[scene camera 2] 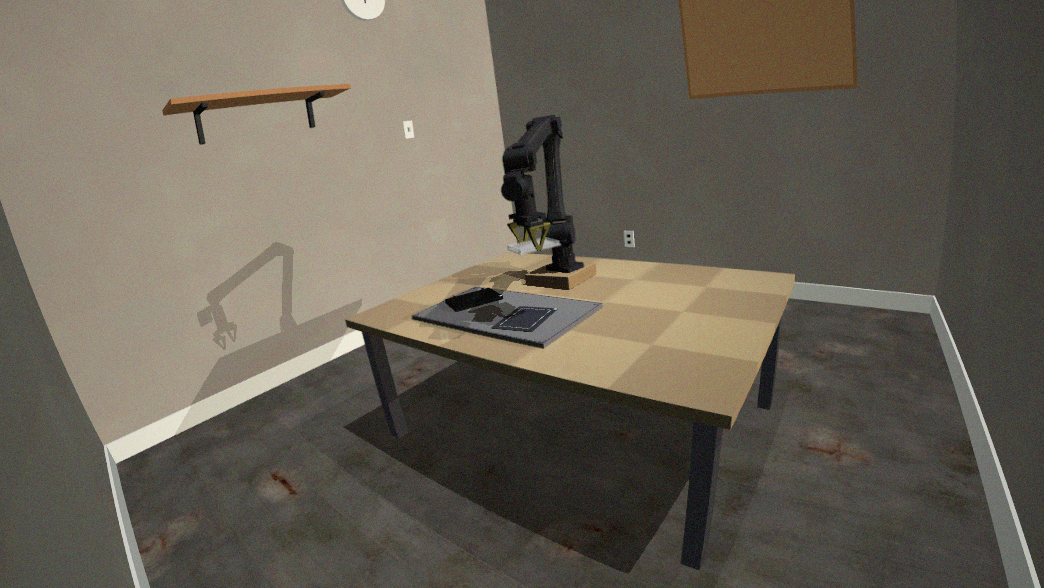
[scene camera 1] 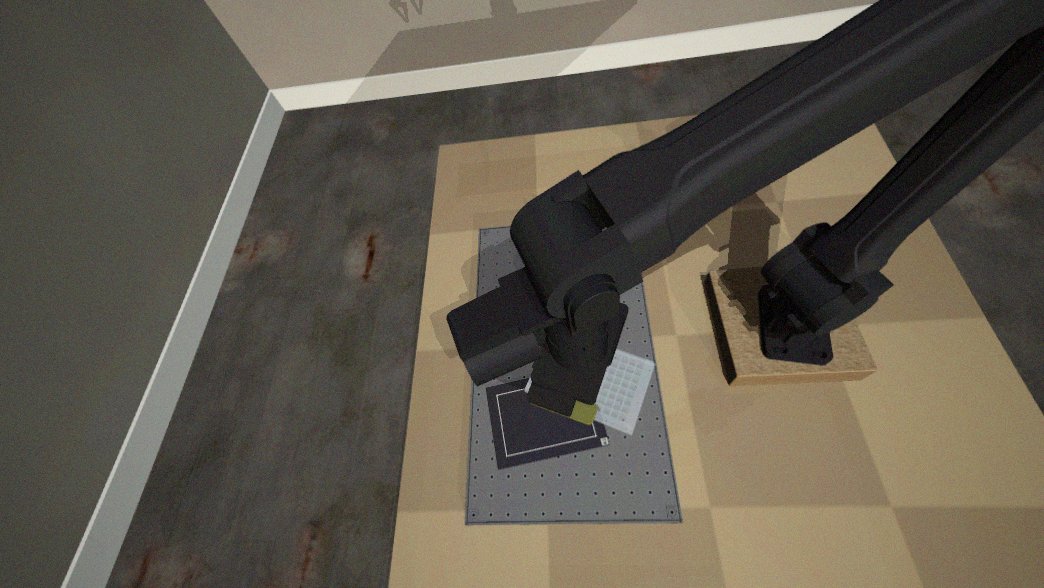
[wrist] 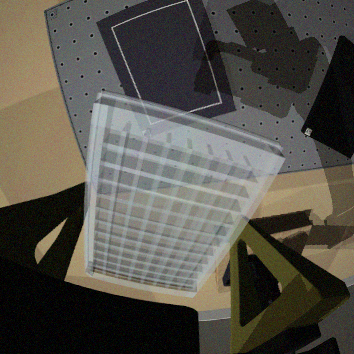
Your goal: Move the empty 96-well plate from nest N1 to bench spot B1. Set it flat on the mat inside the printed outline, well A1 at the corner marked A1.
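Frame: origin at the arm's base, x ahead, y left, z up, level; metres.
Seen in the pictures: gripper, between the fingertips: (scene camera 2: 531,248) (scene camera 1: 582,376) (wrist: 163,207); arm's base, origin of its link: (scene camera 2: 564,268) (scene camera 1: 791,325) (wrist: 253,266).
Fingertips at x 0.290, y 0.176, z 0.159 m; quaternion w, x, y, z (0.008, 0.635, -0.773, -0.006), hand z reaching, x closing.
Pixels of each thing's middle, then the offset from my fingertips to it. "spot": a spot on its surface instead. Level surfaces: height alone.
- clear 96-well plate, middle of its body: (wrist: 159,227) (scene camera 1: 589,376) (scene camera 2: 533,245) 0.007 m up, 0.008 m back, 0.002 m left
- dark mat, height of its surface: 0.187 m down
- white printed outline, a spot on its surface: (wrist: 131,75) (scene camera 1: 551,445) spot: 0.187 m down, 0.044 m ahead, 0.053 m left
- small white mark, middle of its body: (scene camera 1: 604,441) 0.187 m down, 0.033 m back, 0.034 m left
- black nest, middle of its body: (wrist: 351,101) (scene camera 2: 473,297) 0.178 m down, 0.053 m ahead, 0.263 m right
The clear 96-well plate (scene camera 1: 624,390) (scene camera 2: 522,248) (wrist: 165,200) is between the fingers of my gripper (scene camera 2: 527,241) (wrist: 163,207), held high above the table. In scene camera 1 the arm covers the plate's middle, and one yellow fingertip shows. The dark mat (scene camera 1: 540,423) (scene camera 2: 524,319) (wrist: 170,60) lies on the perforated board, with a white printed outline (scene camera 1: 551,446) (wrist: 131,75). A small white mark (scene camera 1: 604,441) is at its lower right corner in scene camera 1. The black nest (scene camera 2: 473,298) (wrist: 332,100) holds no plate; the arm hides it in scene camera 1. Well A1 cannot be made out.
The grey perforated board (scene camera 1: 569,496) (scene camera 2: 569,307) (wrist: 75,80) carries the mat and nest. The arm stands on a wooden base block (scene camera 1: 803,376) (scene camera 2: 582,275) beside the board. A wall shelf (scene camera 2: 255,96) is on the left wall, away from the table.
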